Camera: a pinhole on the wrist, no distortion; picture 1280 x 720 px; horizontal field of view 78.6 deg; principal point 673.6 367.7 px. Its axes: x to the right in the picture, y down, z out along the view. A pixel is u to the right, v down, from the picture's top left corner.
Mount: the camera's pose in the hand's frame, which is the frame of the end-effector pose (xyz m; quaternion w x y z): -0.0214 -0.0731 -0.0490 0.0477 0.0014 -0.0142 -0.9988
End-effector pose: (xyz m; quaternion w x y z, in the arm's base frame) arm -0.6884 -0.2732 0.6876 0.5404 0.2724 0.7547 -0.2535
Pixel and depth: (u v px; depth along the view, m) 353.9 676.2 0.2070
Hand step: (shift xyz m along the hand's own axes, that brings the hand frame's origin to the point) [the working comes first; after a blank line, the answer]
In the camera's frame: -0.0846 0.0817 0.2070

0.0698 -0.1405 0.1604
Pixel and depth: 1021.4 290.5 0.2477
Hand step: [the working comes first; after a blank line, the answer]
In the camera's frame: 0.1102 -0.0245 0.2477

-0.1344 -0.0523 0.1977
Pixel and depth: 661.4 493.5 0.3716
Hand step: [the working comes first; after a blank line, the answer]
In the camera's frame: -0.0058 0.0598 0.3716

-0.0115 -0.1215 0.3242
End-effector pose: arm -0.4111 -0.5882 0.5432 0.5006 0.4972 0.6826 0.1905
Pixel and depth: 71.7 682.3 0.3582
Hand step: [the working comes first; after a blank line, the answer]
In the camera's frame: -0.2757 0.1441 0.3582

0.2653 -0.1801 0.3136
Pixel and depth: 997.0 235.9 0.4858
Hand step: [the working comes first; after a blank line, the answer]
In the camera's frame: 0.2009 -0.0819 0.4858

-0.2312 0.0029 0.4340
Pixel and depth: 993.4 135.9 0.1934
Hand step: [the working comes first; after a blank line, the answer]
In the camera's frame: 0.0791 -0.0573 0.1934

-0.1064 -0.0181 0.1426
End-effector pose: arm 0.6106 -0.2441 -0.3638 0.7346 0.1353 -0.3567 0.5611
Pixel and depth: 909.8 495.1 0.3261
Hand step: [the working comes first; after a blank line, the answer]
In the camera's frame: 0.0985 0.0531 0.3261

-0.1158 -0.1262 0.2783
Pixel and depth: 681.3 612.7 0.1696
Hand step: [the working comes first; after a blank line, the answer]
In the camera's frame: 0.0017 0.0531 0.1696

-0.0187 -0.1213 0.1220
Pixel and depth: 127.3 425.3 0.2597
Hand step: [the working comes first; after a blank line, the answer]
In the camera's frame: -0.1814 0.0191 0.2597

0.1600 -0.0675 0.2114
